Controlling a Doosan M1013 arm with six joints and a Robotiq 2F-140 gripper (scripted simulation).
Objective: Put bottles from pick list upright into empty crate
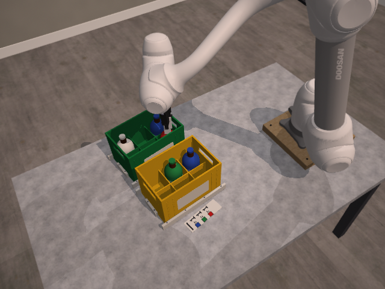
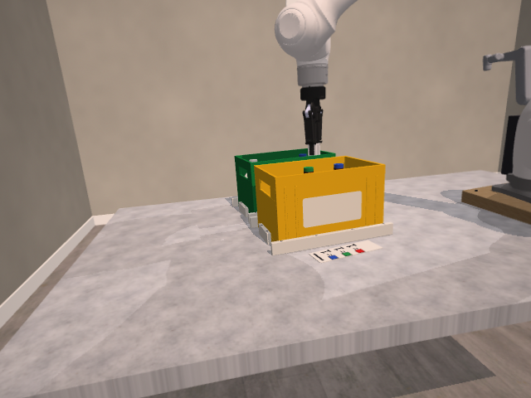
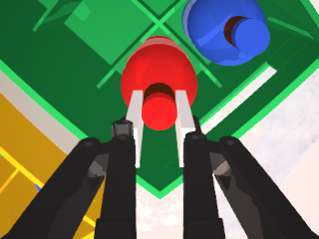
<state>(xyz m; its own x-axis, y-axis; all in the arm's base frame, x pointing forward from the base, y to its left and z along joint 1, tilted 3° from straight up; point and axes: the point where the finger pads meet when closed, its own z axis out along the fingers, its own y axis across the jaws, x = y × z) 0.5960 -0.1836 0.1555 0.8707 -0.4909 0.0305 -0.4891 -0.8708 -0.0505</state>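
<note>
Right now the red-capped bottle is 8 cm below my hand. Also, from my hand: green bottle: 18 cm to the left, 8 cm below, 5 cm ahead; then green crate: 10 cm ahead, 9 cm below, 2 cm to the right; then blue bottle: 16 cm to the left, 8 cm below, 3 cm behind.
</note>
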